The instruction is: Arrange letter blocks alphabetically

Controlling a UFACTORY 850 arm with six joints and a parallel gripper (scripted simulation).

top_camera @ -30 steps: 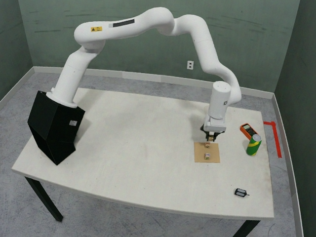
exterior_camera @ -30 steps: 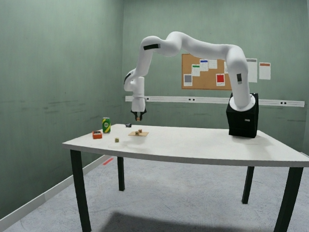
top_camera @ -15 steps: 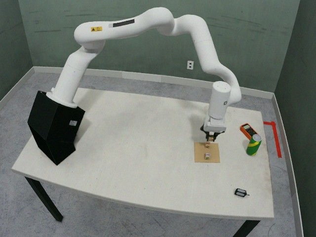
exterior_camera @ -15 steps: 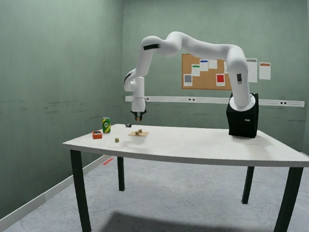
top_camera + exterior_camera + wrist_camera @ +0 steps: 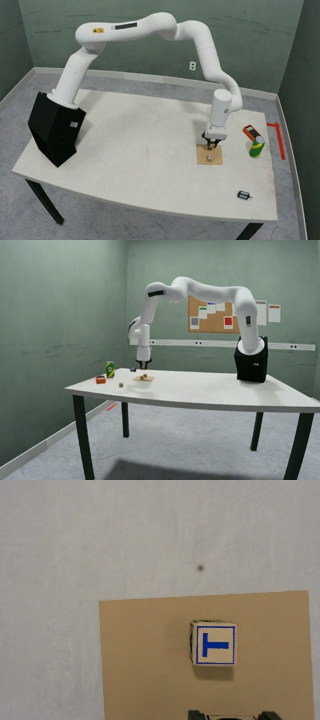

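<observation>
Now: the tan mat 90 mm below my hand. Also, from my hand: yellow can: 260 mm ahead, 60 mm to the left, 30 mm below; then orange multimeter: 250 mm ahead, 200 mm to the left, 70 mm below; then small black object: 240 mm to the right, 210 mm ahead, 70 mm below.
</observation>
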